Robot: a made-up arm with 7 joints. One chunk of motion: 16 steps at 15 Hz.
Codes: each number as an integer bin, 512 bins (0 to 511) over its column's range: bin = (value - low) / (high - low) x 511, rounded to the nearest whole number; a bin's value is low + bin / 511 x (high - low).
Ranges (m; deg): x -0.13..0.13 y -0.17..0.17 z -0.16..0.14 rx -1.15..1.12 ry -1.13..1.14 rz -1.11..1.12
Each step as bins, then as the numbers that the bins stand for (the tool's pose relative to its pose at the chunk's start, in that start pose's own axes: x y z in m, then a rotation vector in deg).
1 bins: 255 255 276 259 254 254
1 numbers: -0.0003 -0.0003 0.0020 0.00 0.00 0.00
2 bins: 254 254 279 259 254 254
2 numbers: -0.0008 -0.0010 0.0038 0.00 0.00 0.00
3 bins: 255 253 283 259 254 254
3 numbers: -0.0003 -0.0017 0.0061 0.00 0.00 0.00
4 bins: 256 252 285 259 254 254
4 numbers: 0.0003 -0.0023 0.0073 0.00 0.00 0.00
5 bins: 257 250 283 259 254 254
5 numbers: 0.0008 -0.0037 0.0061 0.00 0.00 0.00
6 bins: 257 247 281 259 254 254
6 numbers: 0.0008 -0.0057 0.0050 0.00 0.00 0.00
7 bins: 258 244 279 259 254 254
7 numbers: 0.0013 -0.0077 0.0038 0.00 0.00 0.00
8 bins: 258 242 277 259 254 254
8 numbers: 0.0013 -0.0090 0.0026 0.00 0.00 0.00
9 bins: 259 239 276 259 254 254
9 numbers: 0.0018 -0.0110 0.0020 0.00 0.00 0.00
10 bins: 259 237 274 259 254 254
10 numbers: 0.0018 -0.0123 0.0009 0.00 0.00 0.00
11 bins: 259 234 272 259 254 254
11 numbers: 0.0018 -0.0143 -0.0003 0.00 0.00 0.00
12 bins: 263 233 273 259 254 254
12 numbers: 0.0038 -0.0150 0.0003 0.00 0.00 0.00
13 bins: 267 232 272 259 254 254
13 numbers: 0.0059 -0.0156 -0.0003 0.00 0.00 0.00
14 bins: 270 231 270 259 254 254
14 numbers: 0.0074 -0.0163 -0.0015 0.00 0.00 0.00
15 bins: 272 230 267 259 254 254
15 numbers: 0.0084 -0.0170 -0.0032 0.00 0.00 0.00
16 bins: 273 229 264 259 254 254
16 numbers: 0.0089 -0.0176 -0.0050 0.00 0.00 0.00
